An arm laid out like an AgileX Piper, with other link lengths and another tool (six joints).
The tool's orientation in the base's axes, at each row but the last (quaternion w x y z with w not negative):
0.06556 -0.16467 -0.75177 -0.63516
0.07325 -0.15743 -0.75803 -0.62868
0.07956 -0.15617 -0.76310 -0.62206
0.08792 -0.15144 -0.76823 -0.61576
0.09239 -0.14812 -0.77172 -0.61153
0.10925 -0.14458 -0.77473 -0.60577
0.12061 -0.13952 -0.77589 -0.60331
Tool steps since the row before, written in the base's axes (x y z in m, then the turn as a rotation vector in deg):
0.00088 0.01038 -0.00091 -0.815 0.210 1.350
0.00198 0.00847 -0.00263 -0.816 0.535 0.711
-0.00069 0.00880 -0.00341 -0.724 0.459 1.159
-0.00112 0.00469 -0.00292 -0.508 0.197 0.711
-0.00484 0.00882 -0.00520 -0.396 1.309 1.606
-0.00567 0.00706 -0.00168 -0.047 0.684 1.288
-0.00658 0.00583 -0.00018 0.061 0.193 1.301
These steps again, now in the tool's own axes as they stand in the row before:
0.00060 0.00088 0.01040 1.214 1.020 -0.134
-0.00143 -0.00044 0.00896 1.065 0.477 0.310
0.00080 -0.00183 0.00925 1.109 0.909 0.147
0.00070 -0.00215 0.00517 0.730 0.519 0.005
0.00388 -0.00458 0.00960 1.043 1.609 0.879
0.00537 -0.00196 0.00722 0.550 1.305 0.351
0.00648 -0.00119 0.00582 0.419 1.241 -0.130

